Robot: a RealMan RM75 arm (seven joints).
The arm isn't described. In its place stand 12 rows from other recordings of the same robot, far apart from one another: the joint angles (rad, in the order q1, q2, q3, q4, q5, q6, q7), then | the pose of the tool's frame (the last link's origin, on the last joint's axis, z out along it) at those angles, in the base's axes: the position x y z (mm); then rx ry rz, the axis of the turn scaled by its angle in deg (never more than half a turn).
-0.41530, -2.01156, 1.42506, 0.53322, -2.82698, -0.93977, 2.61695 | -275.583 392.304 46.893 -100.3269 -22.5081 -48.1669
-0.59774, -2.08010, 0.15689, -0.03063, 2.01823, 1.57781, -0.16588 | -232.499 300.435 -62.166 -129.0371 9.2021 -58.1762
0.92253, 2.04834, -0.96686, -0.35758, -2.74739, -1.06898, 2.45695 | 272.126 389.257 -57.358 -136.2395 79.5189 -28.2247
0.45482, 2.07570, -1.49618, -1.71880, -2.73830, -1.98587, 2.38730 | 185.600 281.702 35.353 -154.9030 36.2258 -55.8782
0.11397, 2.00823, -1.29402, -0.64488, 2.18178, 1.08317, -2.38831 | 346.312 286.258 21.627 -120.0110 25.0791 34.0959
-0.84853, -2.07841, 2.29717, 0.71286, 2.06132, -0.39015, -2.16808 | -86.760 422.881 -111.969 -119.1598 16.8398 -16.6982
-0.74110, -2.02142, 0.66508, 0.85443, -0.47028, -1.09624, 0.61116 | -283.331 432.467 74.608 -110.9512 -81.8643 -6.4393
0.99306, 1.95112, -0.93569, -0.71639, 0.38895, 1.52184, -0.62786 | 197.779 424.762 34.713 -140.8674 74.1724 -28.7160
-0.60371, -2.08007, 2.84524, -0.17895, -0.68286, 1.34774, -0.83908 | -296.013 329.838 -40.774 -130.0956 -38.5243 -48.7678
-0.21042, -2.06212, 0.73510, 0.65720, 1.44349, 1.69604, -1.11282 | -303.071 262.513 55.537 -128.9707 -25.5395 -63.4006
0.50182, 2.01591, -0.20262, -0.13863, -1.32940, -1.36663, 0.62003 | 329.559 349.049 64.152 -91.4630 28.8486 55.4124
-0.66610, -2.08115, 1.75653, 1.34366, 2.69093, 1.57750, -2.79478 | -159.713 328.888 -51.138 -147.2654 -44.1061 49.0778
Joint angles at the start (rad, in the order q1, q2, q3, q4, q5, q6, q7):
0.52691 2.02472 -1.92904 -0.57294 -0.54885 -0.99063 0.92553
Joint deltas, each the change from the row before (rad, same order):
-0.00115 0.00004 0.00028 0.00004 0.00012 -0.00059 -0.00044
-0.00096 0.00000 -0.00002 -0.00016 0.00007 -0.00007 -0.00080
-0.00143 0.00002 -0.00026 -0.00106 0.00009 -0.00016 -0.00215
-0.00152 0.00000 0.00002 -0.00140 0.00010 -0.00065 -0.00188
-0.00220 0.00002 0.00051 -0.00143 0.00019 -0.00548 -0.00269
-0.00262 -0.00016 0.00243 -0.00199 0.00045 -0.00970 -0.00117
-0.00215 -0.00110 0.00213 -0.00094 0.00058 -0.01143 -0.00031
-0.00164 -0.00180 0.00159 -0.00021 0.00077 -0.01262 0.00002
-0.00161 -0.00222 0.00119 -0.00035 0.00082 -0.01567 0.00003
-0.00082 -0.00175 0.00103 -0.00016 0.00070 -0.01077 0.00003
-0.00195 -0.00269 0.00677 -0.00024 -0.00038 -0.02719 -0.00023
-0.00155 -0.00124 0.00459 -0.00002 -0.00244 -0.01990 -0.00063
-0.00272 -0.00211 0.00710 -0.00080 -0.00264 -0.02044 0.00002
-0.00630 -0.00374 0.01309 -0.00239 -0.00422 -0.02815 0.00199
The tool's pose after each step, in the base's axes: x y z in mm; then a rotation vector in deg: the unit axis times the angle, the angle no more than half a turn. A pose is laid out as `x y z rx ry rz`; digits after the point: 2 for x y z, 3 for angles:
186.60 345.92 -83.18 -144.755 23.588 54.941
186.88 345.74 -83.17 -144.729 23.587 54.920
187.02 345.44 -83.16 -144.705 23.464 54.912
187.05 345.15 -83.07 -144.673 23.338 54.963
186.77 344.39 -82.73 -144.687 23.074 55.301
186.07 343.56 -81.80 -144.647 22.829 56.001
185.59 342.73 -80.59 -144.658 22.594 56.716
185.22 341.90 -79.23 -144.723 22.331 57.434
184.60 340.78 -77.67 -144.865 21.952 58.317
184.17 340.14 -76.47 -144.946 21.674 58.922
182.74 338.78 -73.39 -145.000 20.951 60.540
181.71 337.38 -71.62 -145.156 20.333 61.644
181.08 336.25 -69.04 -145.142 19.762 62.791
181.03 334.82 -64.53 -144.882 19.181 64.395

